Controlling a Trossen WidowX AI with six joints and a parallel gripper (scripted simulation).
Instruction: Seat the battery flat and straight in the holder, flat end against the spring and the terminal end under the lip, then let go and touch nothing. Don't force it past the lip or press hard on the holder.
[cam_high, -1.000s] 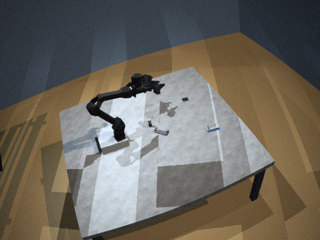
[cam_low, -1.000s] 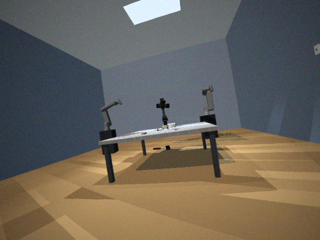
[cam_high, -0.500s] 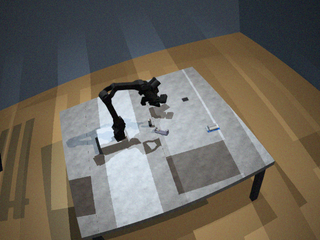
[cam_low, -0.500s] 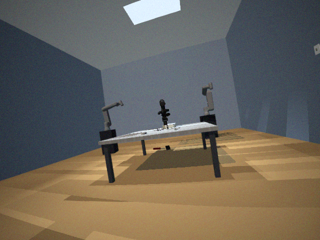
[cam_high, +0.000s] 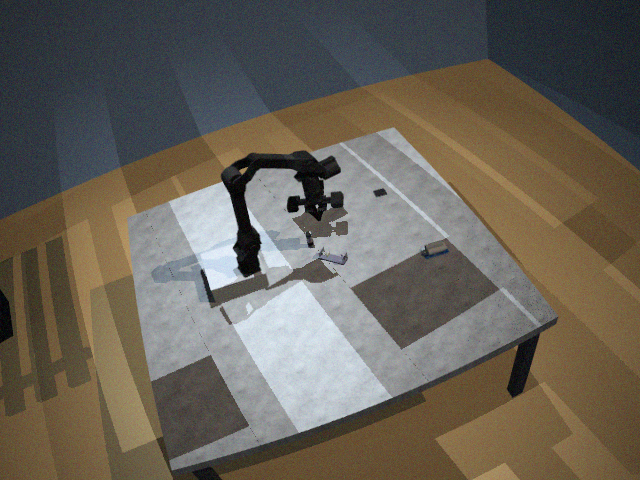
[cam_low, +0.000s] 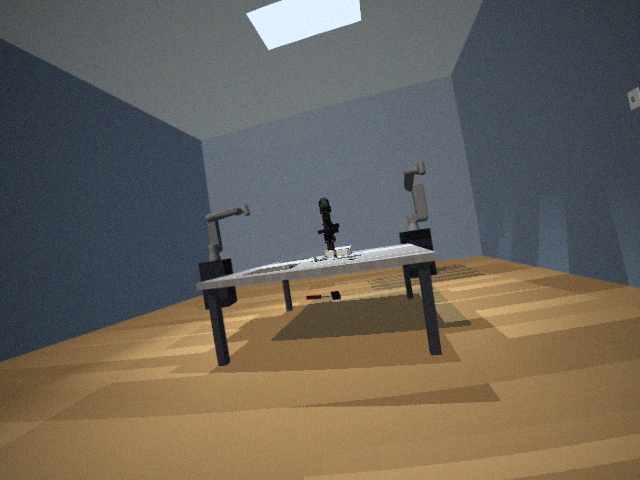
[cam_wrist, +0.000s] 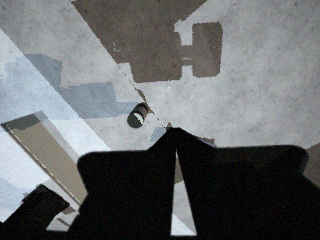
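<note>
Right now the battery is 80 mm below my gripper tip, 40 mm behind it and 20 mm to the left of it. Also, from my gripper tip: dark block 330 mm ahead, 110 mm to the left, 110 mm below.
</note>
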